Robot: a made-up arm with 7 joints. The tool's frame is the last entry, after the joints. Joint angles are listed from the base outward. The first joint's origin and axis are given. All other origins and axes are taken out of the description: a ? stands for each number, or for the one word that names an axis. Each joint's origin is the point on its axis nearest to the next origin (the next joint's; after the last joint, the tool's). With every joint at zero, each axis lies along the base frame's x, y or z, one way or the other. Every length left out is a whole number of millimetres.
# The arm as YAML. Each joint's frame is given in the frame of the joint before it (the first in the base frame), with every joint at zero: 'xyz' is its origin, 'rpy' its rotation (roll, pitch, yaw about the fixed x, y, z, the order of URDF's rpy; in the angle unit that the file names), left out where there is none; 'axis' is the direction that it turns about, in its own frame. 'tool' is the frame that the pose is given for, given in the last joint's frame.
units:
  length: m
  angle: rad
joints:
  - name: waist
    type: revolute
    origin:
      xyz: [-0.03, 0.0, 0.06]
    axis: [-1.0, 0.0, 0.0]
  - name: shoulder
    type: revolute
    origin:
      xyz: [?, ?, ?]
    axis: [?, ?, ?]
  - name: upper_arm
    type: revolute
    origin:
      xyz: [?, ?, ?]
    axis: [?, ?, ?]
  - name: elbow
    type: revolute
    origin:
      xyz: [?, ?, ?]
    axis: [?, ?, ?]
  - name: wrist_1
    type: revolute
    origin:
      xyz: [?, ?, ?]
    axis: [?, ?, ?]
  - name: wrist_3
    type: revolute
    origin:
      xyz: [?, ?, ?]
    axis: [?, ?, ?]
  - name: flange
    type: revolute
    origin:
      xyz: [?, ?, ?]
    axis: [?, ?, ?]
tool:
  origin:
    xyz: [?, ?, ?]
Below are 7 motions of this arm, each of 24 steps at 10 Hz.
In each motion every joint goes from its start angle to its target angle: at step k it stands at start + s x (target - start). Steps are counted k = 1, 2, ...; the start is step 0. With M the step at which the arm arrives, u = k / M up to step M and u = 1 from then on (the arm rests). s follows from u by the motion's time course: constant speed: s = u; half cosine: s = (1 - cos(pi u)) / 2; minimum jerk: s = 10 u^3 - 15 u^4 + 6 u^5.
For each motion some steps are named. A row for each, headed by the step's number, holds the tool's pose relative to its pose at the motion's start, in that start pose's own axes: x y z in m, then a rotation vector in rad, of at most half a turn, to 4 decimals.
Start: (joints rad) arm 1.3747 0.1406 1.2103 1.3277 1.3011 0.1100 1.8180
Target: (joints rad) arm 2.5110 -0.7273 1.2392 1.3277 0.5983 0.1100 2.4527
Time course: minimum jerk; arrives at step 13
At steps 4, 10, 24:
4: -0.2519 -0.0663 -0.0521 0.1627 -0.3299 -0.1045
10: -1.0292 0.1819 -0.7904 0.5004 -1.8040 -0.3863
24: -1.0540 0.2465 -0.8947 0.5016 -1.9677 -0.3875

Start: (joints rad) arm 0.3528 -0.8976 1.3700 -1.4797 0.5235 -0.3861 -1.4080
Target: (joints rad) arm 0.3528 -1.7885 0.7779 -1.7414 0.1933 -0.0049 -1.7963
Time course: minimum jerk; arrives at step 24
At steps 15, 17, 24:
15: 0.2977 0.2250 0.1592 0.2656 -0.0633 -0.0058
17: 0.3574 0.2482 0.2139 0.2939 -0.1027 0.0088
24: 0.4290 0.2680 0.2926 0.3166 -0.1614 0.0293

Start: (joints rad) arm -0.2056 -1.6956 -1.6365 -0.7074 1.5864 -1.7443 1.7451
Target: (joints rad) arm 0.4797 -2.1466 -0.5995 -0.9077 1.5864 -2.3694 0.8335
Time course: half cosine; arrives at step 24
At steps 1, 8, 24:
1: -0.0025 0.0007 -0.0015 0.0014 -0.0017 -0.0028
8: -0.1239 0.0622 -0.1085 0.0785 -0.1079 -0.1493
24: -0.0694 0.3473 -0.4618 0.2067 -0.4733 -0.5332

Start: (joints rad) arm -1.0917 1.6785 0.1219 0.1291 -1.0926 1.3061 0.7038
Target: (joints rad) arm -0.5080 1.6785 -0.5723 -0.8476 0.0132 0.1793 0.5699
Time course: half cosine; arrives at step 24
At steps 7, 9, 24:
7: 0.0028 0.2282 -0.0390 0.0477 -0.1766 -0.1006
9: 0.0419 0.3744 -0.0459 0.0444 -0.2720 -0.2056
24: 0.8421 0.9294 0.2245 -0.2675 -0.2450 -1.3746

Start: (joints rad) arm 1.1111 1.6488 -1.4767 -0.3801 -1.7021 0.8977 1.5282
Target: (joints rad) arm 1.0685 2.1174 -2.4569 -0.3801 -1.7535 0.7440 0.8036
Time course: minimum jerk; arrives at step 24
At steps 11, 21, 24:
11: 0.2123 0.2225 -0.0894 -0.1414 0.2830 -0.3520
21: 0.5272 0.3007 -0.3167 -0.2374 0.5369 -0.8472
24: 0.5358 0.2991 -0.3238 -0.2385 0.5416 -0.8614

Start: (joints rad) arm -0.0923 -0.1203 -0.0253 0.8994 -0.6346 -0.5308 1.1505
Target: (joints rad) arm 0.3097 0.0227 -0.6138 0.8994 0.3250 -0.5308 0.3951
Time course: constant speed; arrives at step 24
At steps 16, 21, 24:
16: 0.0806 -0.0831 0.1288 -0.2411 0.9069 0.0793
21: 0.1048 -0.1172 0.1311 -0.3622 1.1820 0.1014
24: 0.1163 -0.1398 0.1254 -0.4483 1.3415 0.1111

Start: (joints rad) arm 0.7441 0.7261 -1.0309 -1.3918 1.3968 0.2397 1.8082
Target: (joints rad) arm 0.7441 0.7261 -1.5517 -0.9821 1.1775 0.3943 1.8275
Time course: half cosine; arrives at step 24
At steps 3, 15, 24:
3: -0.0103 0.0067 0.0036 -0.0070 -0.0177 0.0022
15: -0.1834 0.0950 0.0315 -0.0930 -0.3007 0.0984
24: -0.2561 0.1158 0.0288 -0.1143 -0.4132 0.1797

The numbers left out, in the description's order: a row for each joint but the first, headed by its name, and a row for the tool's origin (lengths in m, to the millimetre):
shoulder: xyz 0.0 -0.143 -0.245, axis 0.0 0.0 1.0
upper_arm: xyz -0.105 0.032 0.0, axis 0.0 -1.0 0.0
elbow: xyz -0.416 0.0 -0.039, axis -1.0 0.0 0.0
wrist_1: xyz 0.0 0.182 -0.04, axis 0.0 0.0 -1.0
wrist_3: xyz -0.312 0.084 0.0, axis 1.0 0.0 0.0
flange: xyz 0.0 0.072 -0.215, axis 0.0 -1.0 0.0
tool: xyz 0.006 0.0 0.163

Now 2 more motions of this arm.
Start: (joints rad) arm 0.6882 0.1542 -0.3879 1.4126 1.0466 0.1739 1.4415
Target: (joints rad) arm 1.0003 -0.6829 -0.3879 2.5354 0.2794 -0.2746 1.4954
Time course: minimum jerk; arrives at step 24
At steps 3, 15, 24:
3: -0.0034 -0.0116 -0.0003 0.0084 -0.0068 0.0297
15: 0.3446 -0.5074 -0.1132 0.5086 -0.0929 1.3991
24: 0.6748 -0.5016 -0.2196 0.7983 -0.0007 1.9084

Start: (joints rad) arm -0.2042 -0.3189 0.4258 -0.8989 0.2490 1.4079 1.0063
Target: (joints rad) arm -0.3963 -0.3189 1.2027 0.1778 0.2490 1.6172 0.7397
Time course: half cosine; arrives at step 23
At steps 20, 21, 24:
20: 0.4001 -0.8118 -0.1714 0.3862 0.3179 0.9430
21: 0.4127 -0.8244 -0.1855 0.3945 0.3165 0.9669
24: 0.4230 -0.8343 -0.1972 0.4011 0.3150 0.9862

